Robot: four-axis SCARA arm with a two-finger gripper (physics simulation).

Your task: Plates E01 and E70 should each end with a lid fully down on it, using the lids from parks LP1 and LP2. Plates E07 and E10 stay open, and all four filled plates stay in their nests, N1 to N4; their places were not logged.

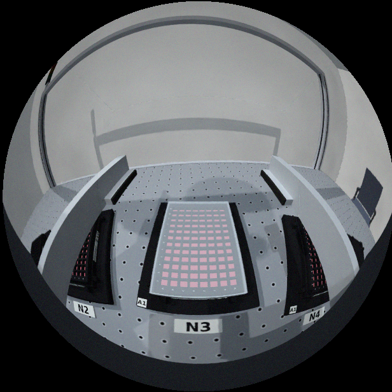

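Note:
My gripper (198, 160) is open and empty. Its two fingers stand wide apart, above the N3 nest (252, 287). In that nest a clear lid (198, 291) lies over a filled plate (200, 259); it looks level, and pink wells show through it. The plate's code cannot be read here. Part of a black plate with pink wells (81, 257) shows at nest N2 on the left, partly behind a finger. Another black plate with pink wells (316, 255) shows in part at nest N4 on the right, also partly hidden. Lid parks LP1 and LP2 do not show.
The labels N2 (83, 309), N3 (198, 326) and N4 (314, 315) lie in front of their nests on the perforated grey deck (130, 260). More black parts stand at the far left (39, 248) and far right. A dark chair-like thing (369, 192) stands beyond the deck at the right.

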